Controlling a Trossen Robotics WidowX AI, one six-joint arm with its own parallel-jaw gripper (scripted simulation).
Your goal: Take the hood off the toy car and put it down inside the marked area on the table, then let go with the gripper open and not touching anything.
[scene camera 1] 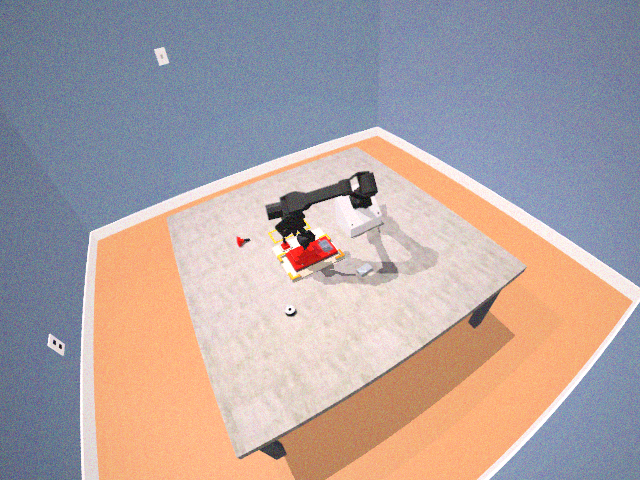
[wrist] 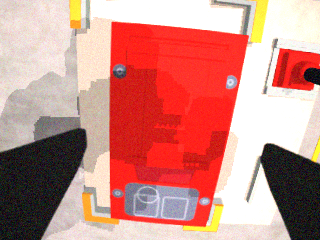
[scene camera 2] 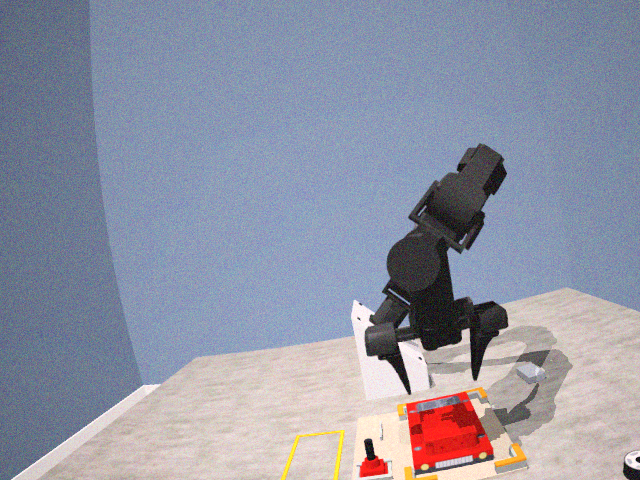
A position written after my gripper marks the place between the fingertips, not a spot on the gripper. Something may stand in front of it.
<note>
My gripper (scene camera 2: 442, 387) is open, holding nothing.
My gripper is seen too in scene camera 1 (scene camera 1: 300, 242) and in the wrist view (wrist: 174, 145).
</note>
